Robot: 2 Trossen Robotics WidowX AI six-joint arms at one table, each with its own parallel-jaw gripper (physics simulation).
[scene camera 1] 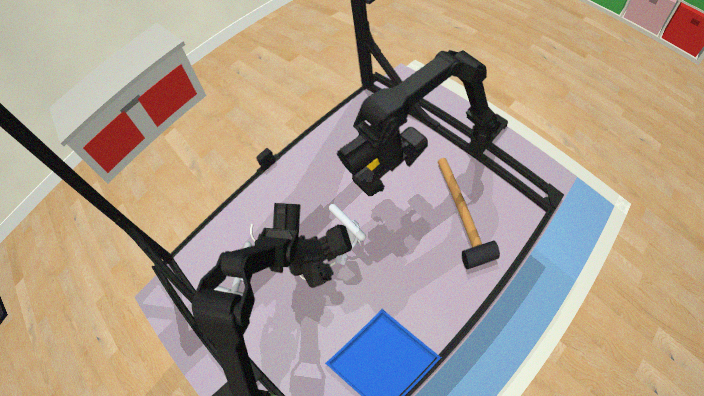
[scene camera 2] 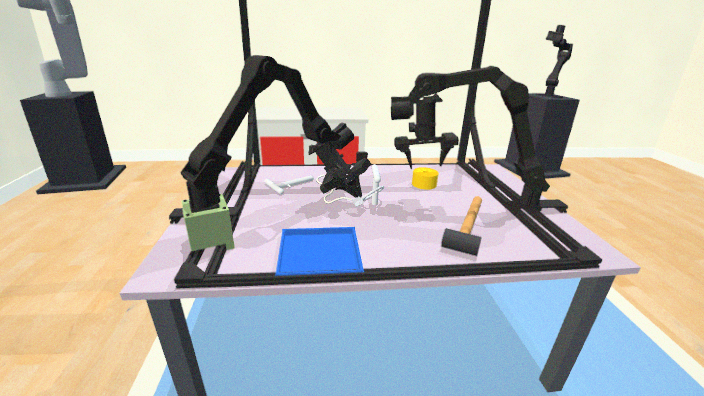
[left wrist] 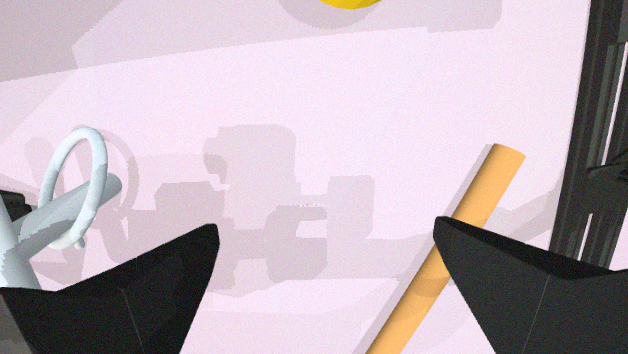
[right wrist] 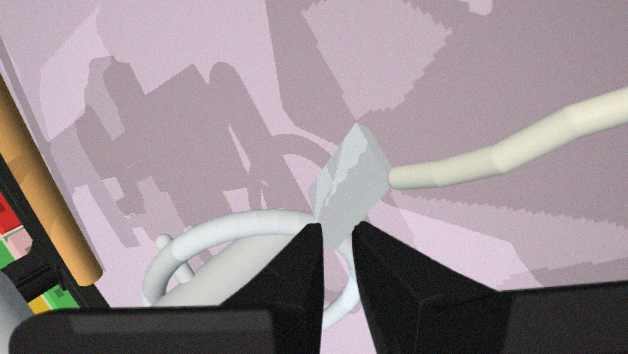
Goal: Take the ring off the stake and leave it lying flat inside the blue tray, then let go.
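Seen in the pictures: left gripper, fingertip midpoint: (scene camera 1: 395, 177) (scene camera 2: 425, 167) (left wrist: 327, 230); right gripper, fingertip midpoint: (scene camera 2: 359, 197) (left wrist: 27, 205) (right wrist: 336, 236); left arm's base, origin of the base link: (scene camera 1: 481, 135) (scene camera 2: 528, 203) (right wrist: 50, 265); right arm's base, origin of the base link: (scene camera 2: 204, 204).
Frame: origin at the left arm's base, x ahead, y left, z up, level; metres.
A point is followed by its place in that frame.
A thin white ring (scene camera 2: 380, 189) {x 0.387, y -0.294, z 0.016 m} (left wrist: 101, 170) {x 0.384, y -0.281, z 0.031 m} (right wrist: 235, 222) {x 0.460, y -0.271, z 0.021 m} is tilted steeply around the white stake (scene camera 1: 347, 221) {x 0.418, y -0.282, z 0.092 m} (scene camera 2: 376, 187) (left wrist: 65, 215) {x 0.412, y -0.272, z 0.045 m} (right wrist: 240, 265) {x 0.431, y -0.276, z 0.015 m}. A pale block (scene camera 2: 358, 201) {x 0.477, y -0.287, z -0.003 m} (right wrist: 350, 185) {x 0.482, y -0.290, z 0.000 m} sits on the ring's side, with a cream cord trailing off it. My right gripper (scene camera 2: 358, 194) {x 0.465, y -0.296, z 0.004 m} (right wrist: 336, 236) {x 0.465, y -0.296, z 0.004 m} is shut on the ring at its block; the fingers partly hide where they meet. My left gripper (scene camera 2: 426, 165) {x 0.283, y -0.205, z 0.104 m} (left wrist: 327, 230) {x 0.283, y -0.205, z 0.104 m} is open and empty, above the table to the right of the stake. The blue tray (scene camera 1: 385, 355) {x 0.688, y -0.110, z -0.013 m} (scene camera 2: 320, 252) {x 0.703, y -0.110, z -0.013 m} lies at the near edge, empty.
A hammer (scene camera 1: 462, 207) {x 0.269, y -0.023, z 0.014 m} (scene camera 2: 470, 217) {x 0.274, y -0.014, z 0.015 m} (left wrist: 425, 280) {x 0.251, y -0.044, z 0.007 m} lies right of the stake. A yellow cylinder (scene camera 1: 373, 164) {x 0.203, y -0.288, z 0.017 m} (scene camera 2: 425, 179) {x 0.198, y -0.282, z 0.019 m} (left wrist: 351, 2) {x 0.193, y -0.279, z -0.003 m} stands below the left gripper in scene camera 2. A white T-shaped piece (scene camera 2: 295, 182) {x 0.586, y -0.531, z -0.006 m} lies back left. Black rails (scene camera 2: 400, 271) {x 0.593, y 0.062, z 0.001 m} border the table.
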